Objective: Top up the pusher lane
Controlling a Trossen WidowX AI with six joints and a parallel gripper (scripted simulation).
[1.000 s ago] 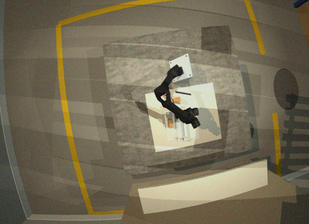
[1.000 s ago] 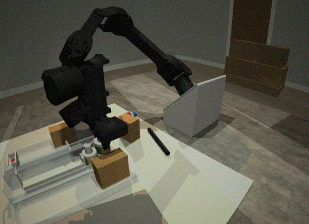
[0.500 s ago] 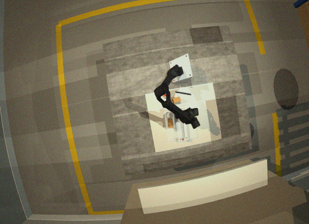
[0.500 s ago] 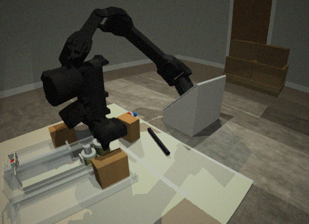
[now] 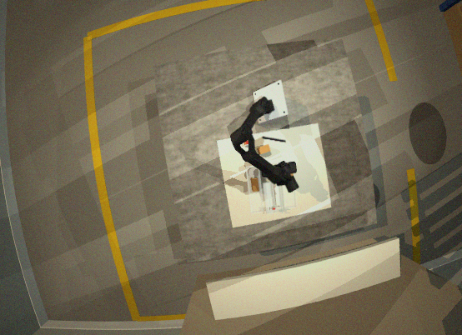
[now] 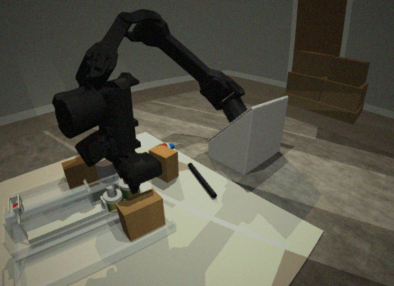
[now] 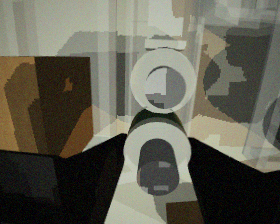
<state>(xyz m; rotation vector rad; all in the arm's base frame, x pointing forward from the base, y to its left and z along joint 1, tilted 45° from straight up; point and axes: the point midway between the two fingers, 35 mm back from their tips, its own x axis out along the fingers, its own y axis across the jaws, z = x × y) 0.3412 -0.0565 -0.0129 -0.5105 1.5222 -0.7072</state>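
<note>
The grey cylinder is 13 cm to the right of my gripper tip, 2 cm below it and 1 cm behind it. Also, from my gripper tip: clear pusher rack: 14 cm ahead, 4 cm to the right, 3 cm below; red mark: 22 cm ahead, 6 cm to the right, 2 cm above; black rod: 17 cm behind, 4 cm to the left, 4 cm below.
</note>
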